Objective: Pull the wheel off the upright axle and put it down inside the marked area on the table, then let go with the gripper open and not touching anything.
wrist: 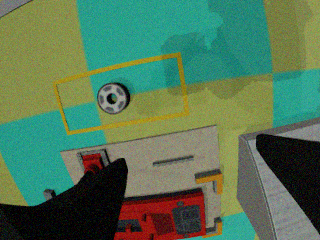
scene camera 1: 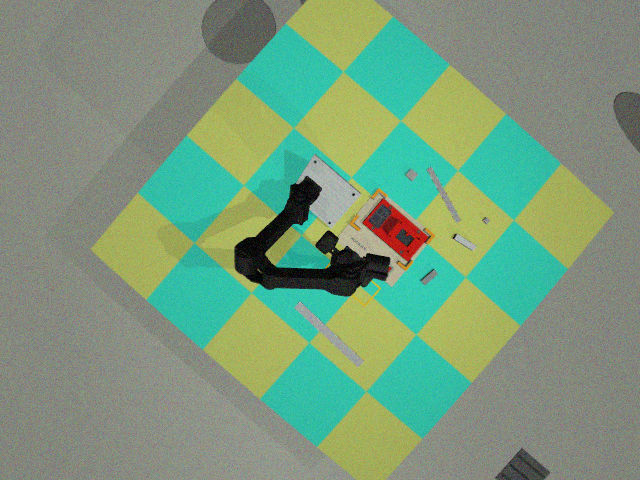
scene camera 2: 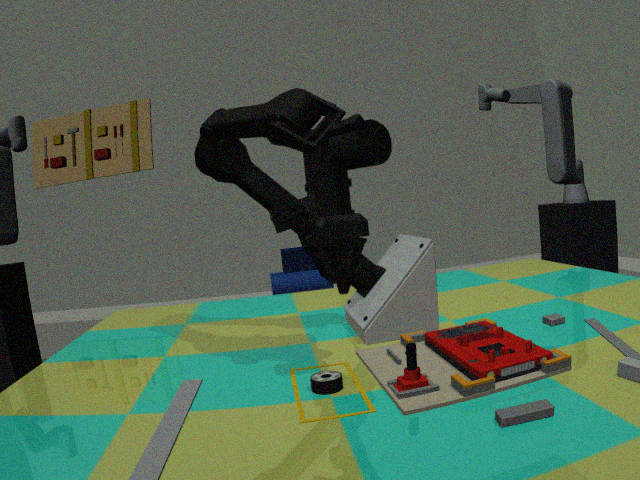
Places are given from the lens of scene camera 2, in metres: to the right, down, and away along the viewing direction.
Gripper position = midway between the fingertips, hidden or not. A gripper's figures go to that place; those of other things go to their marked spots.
my gripper point(scene camera 2: 338, 288): 0.03, 0.07, 0.66
red fixture point(scene camera 2: 478, 350): 0.21, 0.14, 0.58
